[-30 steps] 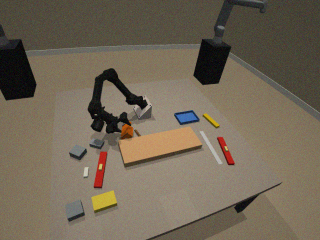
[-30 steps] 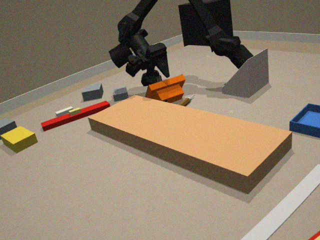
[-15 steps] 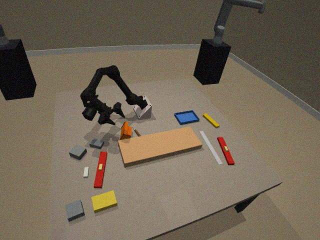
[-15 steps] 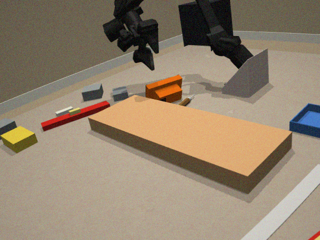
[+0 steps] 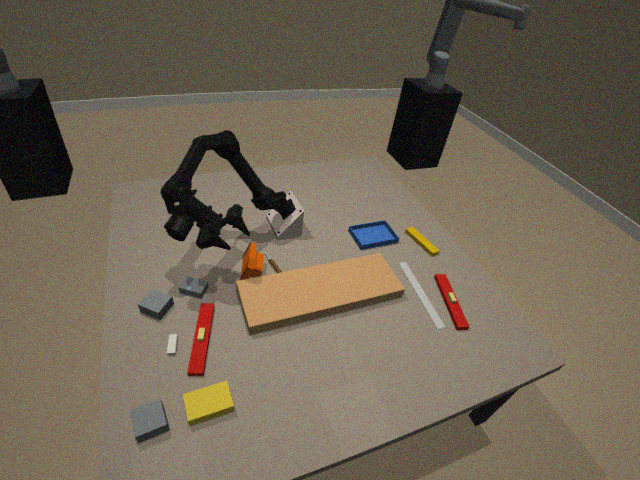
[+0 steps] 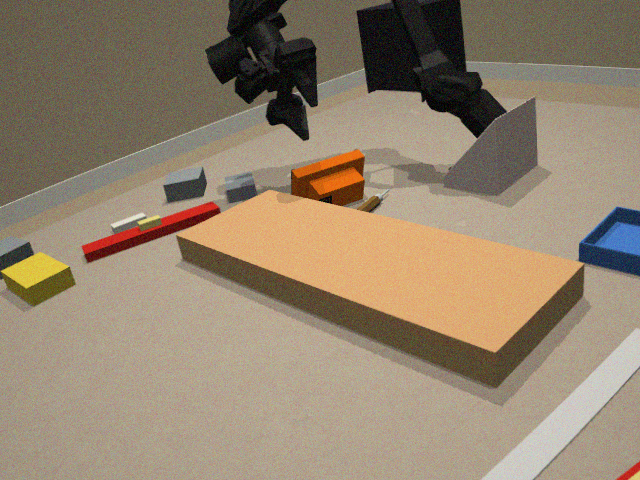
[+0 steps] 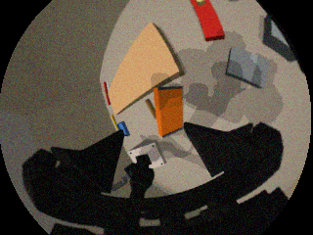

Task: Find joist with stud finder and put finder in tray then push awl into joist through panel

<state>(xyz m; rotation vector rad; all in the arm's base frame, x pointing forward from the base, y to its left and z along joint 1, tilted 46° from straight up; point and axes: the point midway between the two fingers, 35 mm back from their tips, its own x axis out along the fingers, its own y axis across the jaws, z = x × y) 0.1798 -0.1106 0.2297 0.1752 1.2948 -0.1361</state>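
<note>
My gripper tip is 30 mm short of the orange stud finder, 50 mm to the right of it and 100 mm above it. Round my gripper tip: small white piece: 240 mm ahead, 240 mm to the right, 120 mm below; awl: 10 mm behind, 110 mm to the left, 120 mm below; yellow block: 440 mm ahead, 170 mm to the right, 110 mm below.
</note>
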